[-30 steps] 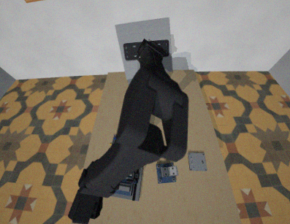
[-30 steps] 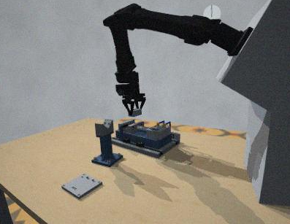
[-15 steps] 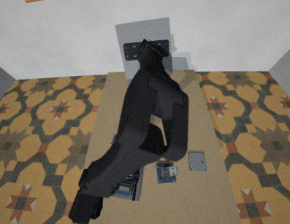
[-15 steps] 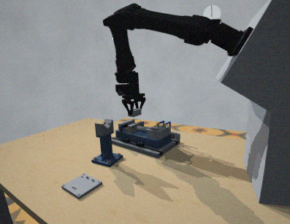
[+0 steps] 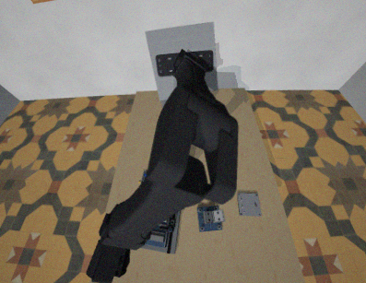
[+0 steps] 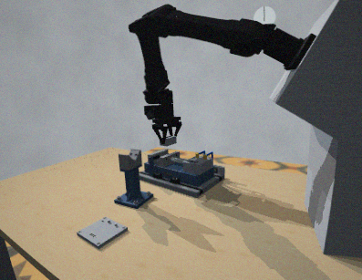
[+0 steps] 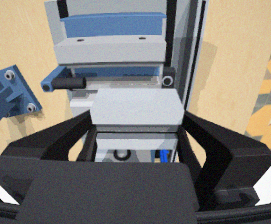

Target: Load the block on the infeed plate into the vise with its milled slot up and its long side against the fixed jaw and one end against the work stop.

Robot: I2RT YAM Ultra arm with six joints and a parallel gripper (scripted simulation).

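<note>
The part is 10 mm above my hand. From my hand the other things lie so: fixed jaw: 40 mm ahead, 20 mm to the left, 60 mm below; moving jaw: 20 mm behind, 30 mm to the left, 60 mm below; work stop: 20 mm ahead, 70 mm to the left, 50 mm below.
</note>
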